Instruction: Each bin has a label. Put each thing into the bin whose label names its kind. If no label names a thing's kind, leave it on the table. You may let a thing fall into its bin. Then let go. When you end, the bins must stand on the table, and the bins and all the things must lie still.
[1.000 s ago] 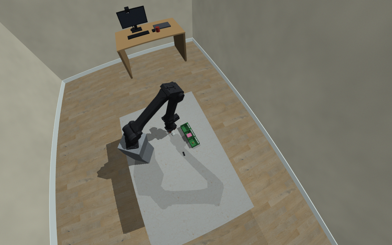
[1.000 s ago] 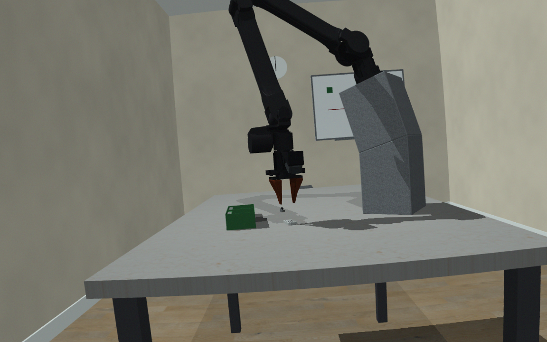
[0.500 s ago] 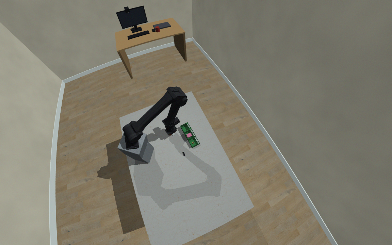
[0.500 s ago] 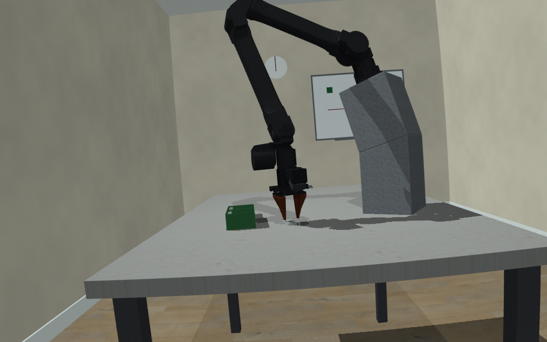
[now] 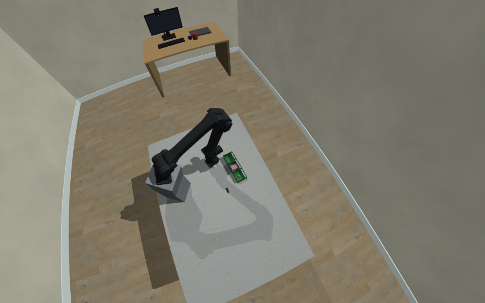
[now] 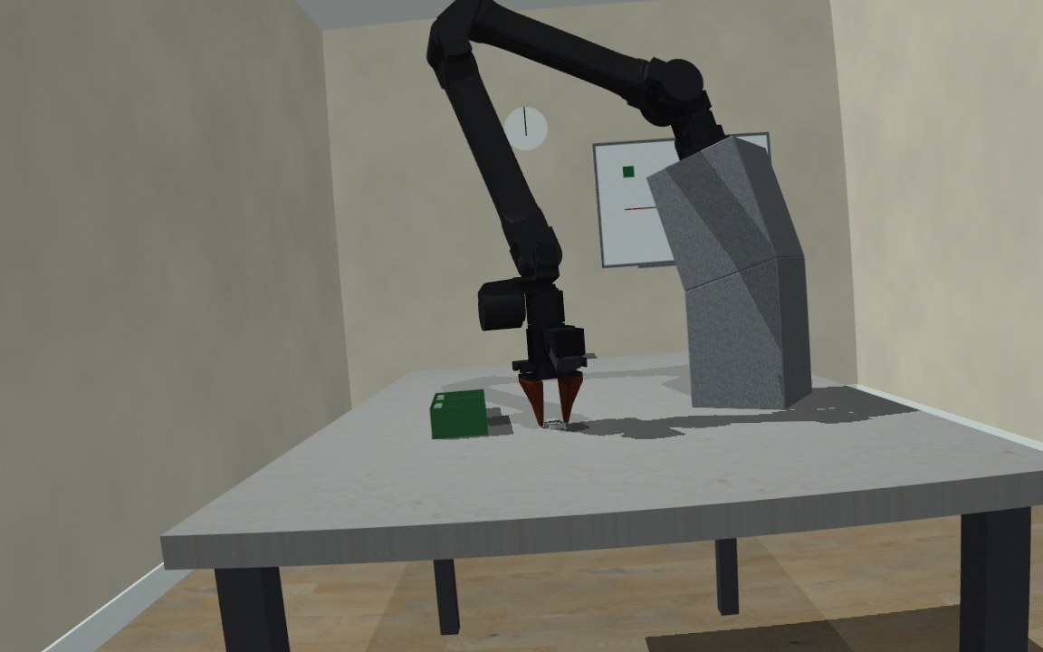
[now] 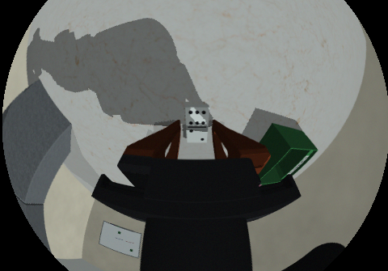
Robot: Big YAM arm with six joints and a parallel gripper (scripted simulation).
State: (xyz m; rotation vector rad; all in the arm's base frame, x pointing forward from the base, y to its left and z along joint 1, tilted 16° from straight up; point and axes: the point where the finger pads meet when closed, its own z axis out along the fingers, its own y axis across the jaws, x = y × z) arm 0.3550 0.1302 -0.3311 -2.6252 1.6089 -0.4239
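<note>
My hand is 10 mm above the white domino. From my hand the other things lie so: grey-white piece (160 mm ahead, 70 mm to the right); pink eraser (160 mm ahead, 70 mm to the right, 10 mm above); brass nut (180 mm ahead, 150 mm to the right).
</note>
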